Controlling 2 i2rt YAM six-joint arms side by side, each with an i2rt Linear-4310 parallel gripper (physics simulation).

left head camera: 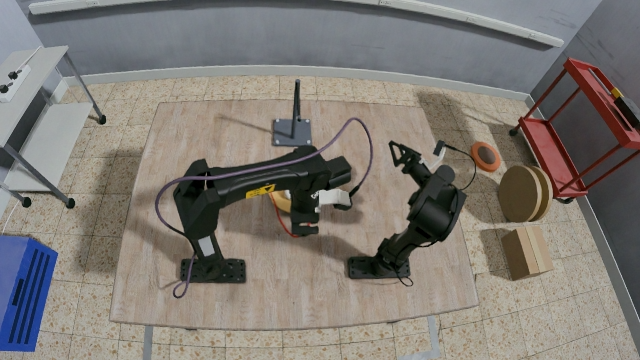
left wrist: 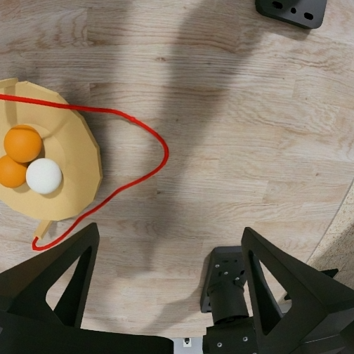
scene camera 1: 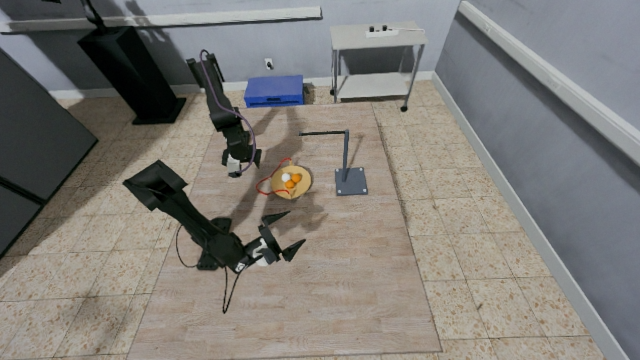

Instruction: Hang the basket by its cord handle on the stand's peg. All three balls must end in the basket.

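Pixels of known places: left gripper, fingertip midpoint: (left head camera: pixel 300 220) (scene camera 1: pixel 247 168); right gripper, fingertip midpoint: (left head camera: pixel 394 143) (scene camera 1: pixel 297 225); left arm's base, origin of the base link: (left head camera: pixel 212 271); right arm's base, origin of the base link: (left head camera: pixel 379 267).
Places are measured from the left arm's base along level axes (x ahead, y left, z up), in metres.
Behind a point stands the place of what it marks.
Observation:
The tan basket (left head camera: pixel 283 203) {x 0.219, y -0.225, z 0.009 m} (scene camera 1: pixel 304 185) {x 0.327, y -0.289, z 0.010 m} (left wrist: pixel 80 165) stands upright on the table, partly hidden under the left arm in the head view. Two orange balls (scene camera 1: pixel 296 178) {x 0.295, y -0.268, z 0.035 m} (left wrist: pixel 22 143) and a white ball (scene camera 1: pixel 285 177) {x 0.248, y -0.260, z 0.037 m} (left wrist: pixel 44 176) lie in it. Its red cord handle (left head camera: pixel 281 219) (scene camera 1: pixel 262 192) (left wrist: pixel 165 150) droops outside the rim onto the table side. The dark stand (left head camera: pixel 279 141) {x 0.480, y -0.219, z -0.001 m} (scene camera 1: pixel 351 188) {x 0.526, y -0.314, z -0.001 m} has an upright post and a horizontal peg (scene camera 1: pixel 322 133) {x 0.414, y -0.272, z 0.277 m}. My left gripper (left head camera: pixel 305 230) {x 0.108, y -0.267, z 0.118 m} (scene camera 1: pixel 256 161) {x 0.108, y -0.267, z 0.118 m} (left wrist: pixel 170 233) is open above the table beside the cord. My right gripper (left head camera: pixel 398 155) {x 0.321, y -0.566, z 0.193 m} (scene camera 1: pixel 296 227) {x 0.321, y -0.566, z 0.193 m} is open and empty, away from the basket.
The wooden table (left head camera: pixel 320 300) {x -0.097, y -0.317, z -0.013 m} (scene camera 1: pixel 325 310) {x 0.384, y -0.760, z -0.013 m} carries both arm bases. In the left wrist view, black mounting plates (left wrist: pixel 295 11) (left wrist: pixel 220 257) show at the top and below. A red cart (left head camera: pixel 552 150), cardboard box (left head camera: pixel 522 255) and blue case (left head camera: pixel 25 295) (scene camera 1: pixel 275 90) stand off the table.

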